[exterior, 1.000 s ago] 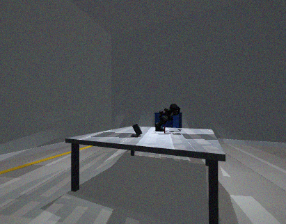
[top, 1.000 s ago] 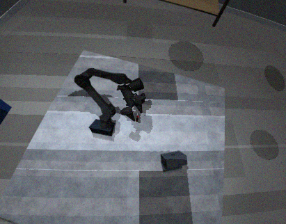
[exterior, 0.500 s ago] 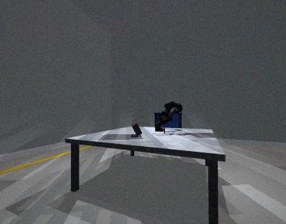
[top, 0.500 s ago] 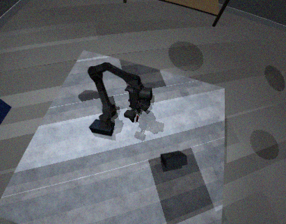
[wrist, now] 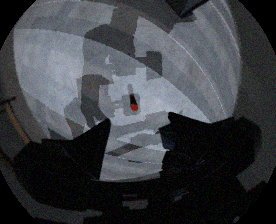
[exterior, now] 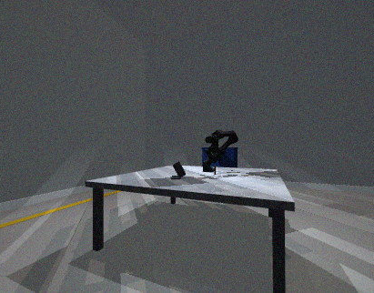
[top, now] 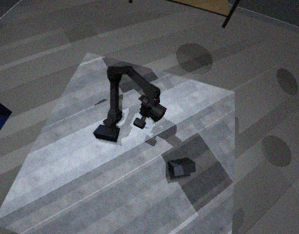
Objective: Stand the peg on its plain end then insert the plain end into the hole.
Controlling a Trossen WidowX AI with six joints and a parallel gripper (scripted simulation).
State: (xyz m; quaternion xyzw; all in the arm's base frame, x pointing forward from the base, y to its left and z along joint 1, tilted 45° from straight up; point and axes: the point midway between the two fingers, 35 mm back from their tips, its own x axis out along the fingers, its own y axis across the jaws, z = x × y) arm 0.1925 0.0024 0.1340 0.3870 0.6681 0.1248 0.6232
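My gripper tip is now 60 mm above the red peg. The rest, counted from my gripper tip: dark sloped panel (250 mm ahead, 250 mm to the right, 50 mm below).
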